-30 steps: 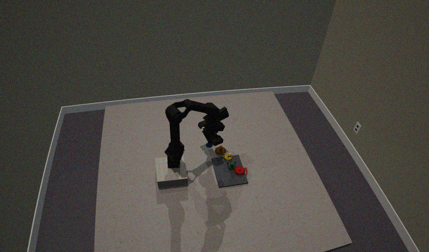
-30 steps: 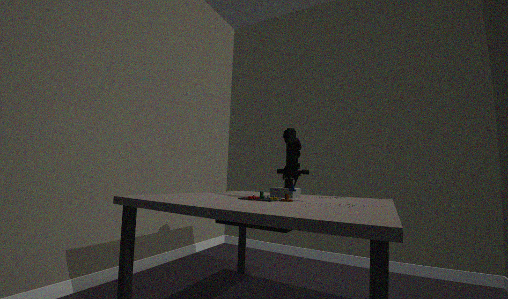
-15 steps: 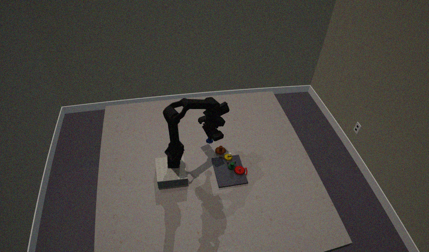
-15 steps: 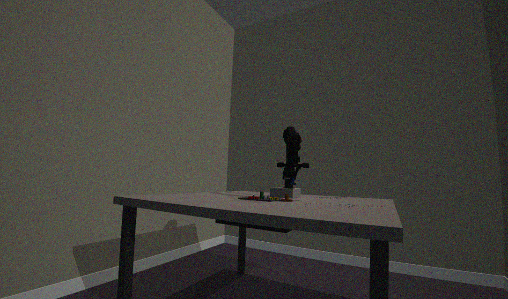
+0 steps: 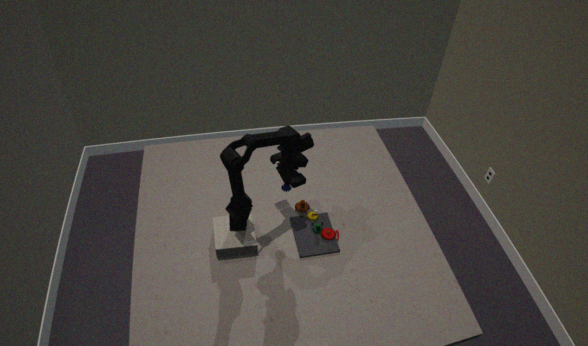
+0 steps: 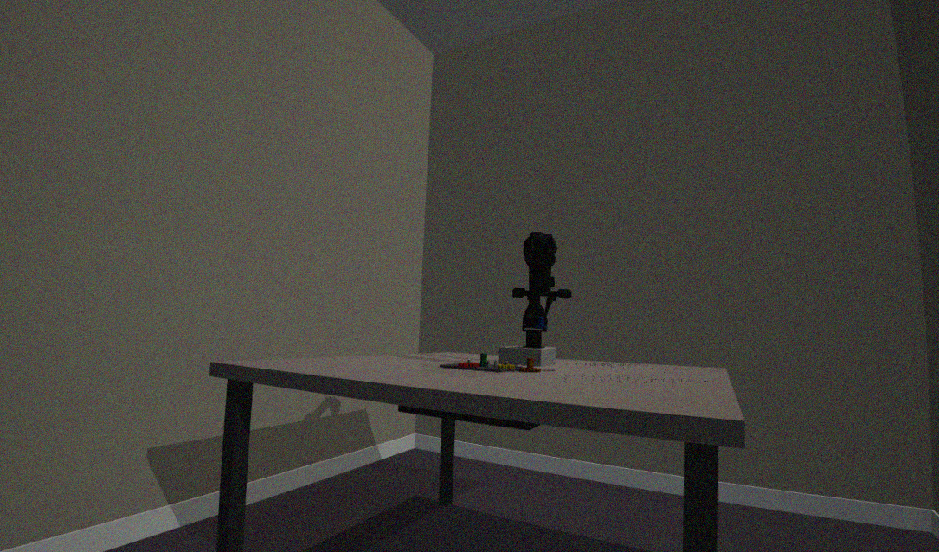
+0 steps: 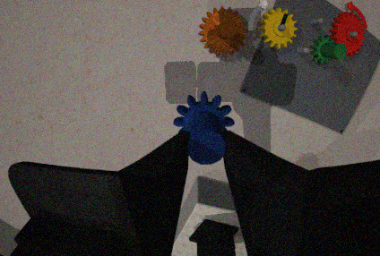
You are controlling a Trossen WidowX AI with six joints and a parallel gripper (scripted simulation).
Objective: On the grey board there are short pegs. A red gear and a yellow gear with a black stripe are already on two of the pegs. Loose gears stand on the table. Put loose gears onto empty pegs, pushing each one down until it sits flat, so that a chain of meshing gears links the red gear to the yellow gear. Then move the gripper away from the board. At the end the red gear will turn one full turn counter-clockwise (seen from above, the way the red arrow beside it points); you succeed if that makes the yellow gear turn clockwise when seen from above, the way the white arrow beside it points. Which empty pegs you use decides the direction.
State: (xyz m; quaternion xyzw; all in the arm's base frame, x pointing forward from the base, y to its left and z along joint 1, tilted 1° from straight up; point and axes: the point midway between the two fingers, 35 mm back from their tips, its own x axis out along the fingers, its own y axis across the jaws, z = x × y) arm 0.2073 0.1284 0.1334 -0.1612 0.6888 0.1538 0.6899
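My gripper tip is now 140 mm to the left of the green gear, 140 mm above it and 130 mm short of it. Also, from my gripper tip: blue gear 10 mm below; yellow gear 140 mm below, 120 mm ahead, 60 mm to the right; orange gear 140 mm below, 80 mm ahead.
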